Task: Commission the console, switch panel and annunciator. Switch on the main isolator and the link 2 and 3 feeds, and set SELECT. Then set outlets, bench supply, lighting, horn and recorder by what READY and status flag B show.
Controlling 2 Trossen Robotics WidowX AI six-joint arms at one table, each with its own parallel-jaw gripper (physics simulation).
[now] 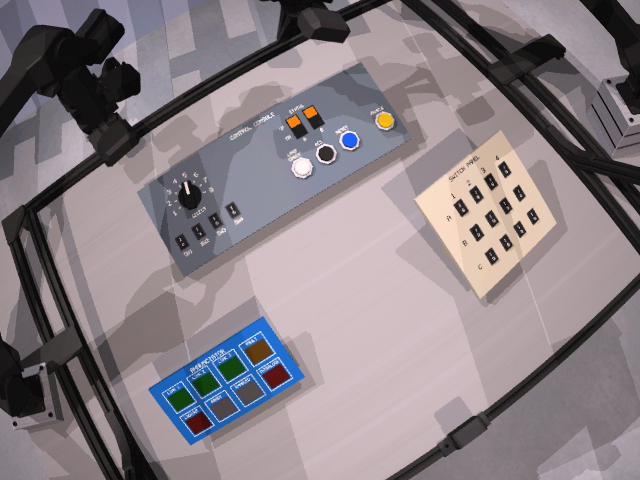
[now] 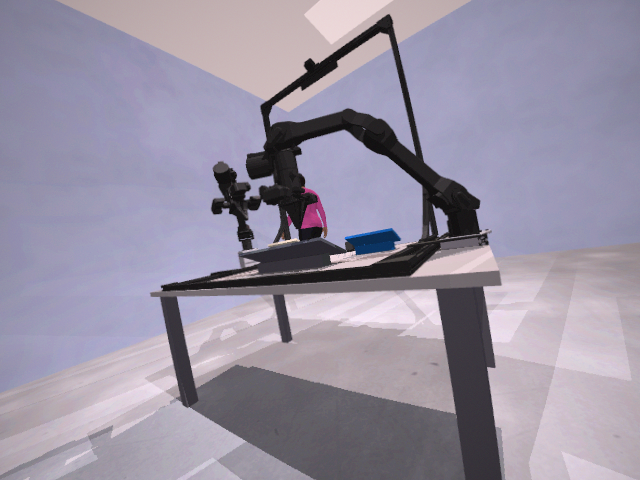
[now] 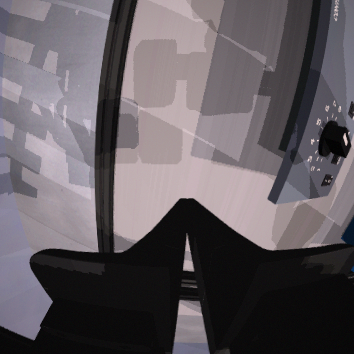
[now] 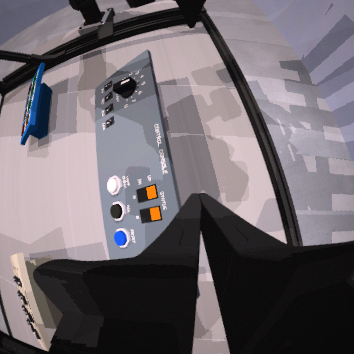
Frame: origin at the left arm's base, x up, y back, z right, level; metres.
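Seen in the pictures: left gripper, fingertip midpoint: [image 2: 298,229] [image 3: 185,204] [image 4: 190,26]; right gripper, fingertip midpoint: [image 1: 280,41] [image 2: 247,219] [image 4: 197,199]; left arm's base at its link origin: [image 1: 28,396] [image 2: 465,234] [image 4: 94,18]; right arm's base at its link origin: [image 1: 636,97] [image 2: 248,250].
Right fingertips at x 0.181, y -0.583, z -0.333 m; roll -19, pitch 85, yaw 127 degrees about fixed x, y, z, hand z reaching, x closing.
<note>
Offsets run from my right fingertips to a thing's top centre. "pt": to the spot under its first point.
The grey control console @(pt dx -0.143, dy +0.088, dz +0.114 m) [image 1: 258,170] [image 2: 294,252] [image 4: 132,150] has its SELECT knob @(dx -0.108, dy +0.197, dz +0.125 m) [image 1: 189,195] [image 3: 336,139] [image 4: 124,87] pointing at 5. Status flag A @(pt dx -0.131, dy +0.013, dz +0.068 m) [image 1: 296,126] and flag B @(pt dx -0.130, dy -0.015, dz +0.060 m) [image 1: 312,116] [image 4: 151,214] both show orange on the UP side. Rocker positions on the beige switch panel [image 1: 439,206] are too small to read. The blue annunciator @(dx -0.126, dy +0.227, dz +0.393 m) [image 1: 297,373] [image 2: 373,240] [image 4: 33,117] has dull tiles; its READY tile @(pt dx -0.161, dy +0.238, dz +0.435 m) [image 1: 223,408] is grey. My left gripper [image 1: 109,161] [image 2: 298,226] [image 3: 185,204] is shut and empty, beyond the console's knob end. My right gripper [image 4: 197,199] is shut and empty, near the flag end.
The console carries white @(dx -0.142, dy +0.026, dz +0.130 m) [image 1: 302,167], black @(dx -0.142, dy -0.015, dz +0.120 m) [image 1: 325,153], blue @(dx -0.142, dy -0.056, dz +0.110 m) [image 1: 349,140] and yellow @(dx -0.142, dy -0.120, dz +0.094 m) [image 1: 384,120] buttons and small rockers SW1 to SW4 near the knob. A black frame [image 1: 206,88] [image 3: 106,150] runs around the table. A person in pink [image 2: 311,209] stands behind the table.
</note>
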